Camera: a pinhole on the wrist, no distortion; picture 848 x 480 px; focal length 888.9 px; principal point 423.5 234.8 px. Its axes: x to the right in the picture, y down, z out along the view. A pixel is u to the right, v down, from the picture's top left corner.
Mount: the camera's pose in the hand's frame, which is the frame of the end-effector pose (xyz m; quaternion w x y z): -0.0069 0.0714 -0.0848 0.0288 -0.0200 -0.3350 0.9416
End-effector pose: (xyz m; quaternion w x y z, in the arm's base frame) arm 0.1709 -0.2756 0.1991 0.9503 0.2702 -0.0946 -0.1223
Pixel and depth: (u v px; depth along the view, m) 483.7 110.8 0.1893
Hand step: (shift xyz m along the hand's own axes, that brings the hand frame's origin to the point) -0.0294 -0.0265 0.0783
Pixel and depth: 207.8 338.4 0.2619
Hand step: 0.0403 -0.1214 0.1000
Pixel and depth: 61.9 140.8 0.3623
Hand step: 0.1210 -0.1370 0.2228
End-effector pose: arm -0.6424 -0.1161 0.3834 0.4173 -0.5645 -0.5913 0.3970
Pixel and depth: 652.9 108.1 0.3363
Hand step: -0.1107 -0.0974 0.2045
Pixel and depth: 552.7 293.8 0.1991
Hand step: -0.0476 -0.0622 0.0606
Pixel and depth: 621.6 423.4 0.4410
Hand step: -0.1339 -0.2721 0.1959
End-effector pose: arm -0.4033 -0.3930 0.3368 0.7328 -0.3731 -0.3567 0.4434
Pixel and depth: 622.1 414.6 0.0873
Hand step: -0.0321 0.0041 -0.0287
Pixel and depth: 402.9 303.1 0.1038
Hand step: -0.0107 -0.0003 -0.0094
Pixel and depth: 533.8 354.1 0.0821
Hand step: -0.0222 0.0119 -0.0283
